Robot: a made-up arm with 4 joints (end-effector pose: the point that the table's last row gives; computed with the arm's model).
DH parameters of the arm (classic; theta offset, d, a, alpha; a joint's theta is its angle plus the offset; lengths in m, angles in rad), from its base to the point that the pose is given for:
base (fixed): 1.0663 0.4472 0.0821 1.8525
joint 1: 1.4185 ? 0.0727 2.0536
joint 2: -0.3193 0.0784 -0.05 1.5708
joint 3: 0 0.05 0.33 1.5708
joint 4: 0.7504 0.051 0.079 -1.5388
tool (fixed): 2.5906 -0.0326 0 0
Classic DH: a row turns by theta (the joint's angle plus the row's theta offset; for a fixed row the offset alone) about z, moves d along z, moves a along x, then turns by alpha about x.
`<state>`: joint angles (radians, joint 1 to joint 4).
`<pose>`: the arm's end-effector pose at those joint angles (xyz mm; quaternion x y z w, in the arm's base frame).
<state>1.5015 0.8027 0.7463 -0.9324</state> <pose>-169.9 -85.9 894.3 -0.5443 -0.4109 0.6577 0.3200</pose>
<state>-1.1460 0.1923 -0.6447 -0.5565</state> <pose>102.1 319.9 771.8 -0.4973 -0.0281 0.8626 0.0885</pose>
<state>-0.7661 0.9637 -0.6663 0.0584</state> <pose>169.8 180.0 755.5 -0.5949 0.0771 0.7644 0.2364</pose>
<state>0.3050 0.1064 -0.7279 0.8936</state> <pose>-262.4 -83.9 692.6 -0.8643 -0.1975 -0.1832 0.4248</pose>
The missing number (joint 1, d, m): -0.1932
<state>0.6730 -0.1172 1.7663 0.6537</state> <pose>-160.6 572.3 716.4 0.8397 -0.0474 -0.1687 0.5140</pose>
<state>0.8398 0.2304 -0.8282 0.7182</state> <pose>-305.0 -136.3 509.8 -0.6961 -0.1978 -0.2534 0.6420</pose>
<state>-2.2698 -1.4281 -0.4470 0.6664</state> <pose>-146.4 296.5 754.8 0.4492 0.7967 -0.3150 0.2535</pose>
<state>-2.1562 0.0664 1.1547 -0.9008</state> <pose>-460.1 263.5 168.1 -0.0938 -0.4340 -0.3771 0.8128</pose>
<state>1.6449 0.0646 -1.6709 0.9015</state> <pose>-123.4 240.7 210.9 0.0162 -0.0674 -0.5914 0.8034</pose>
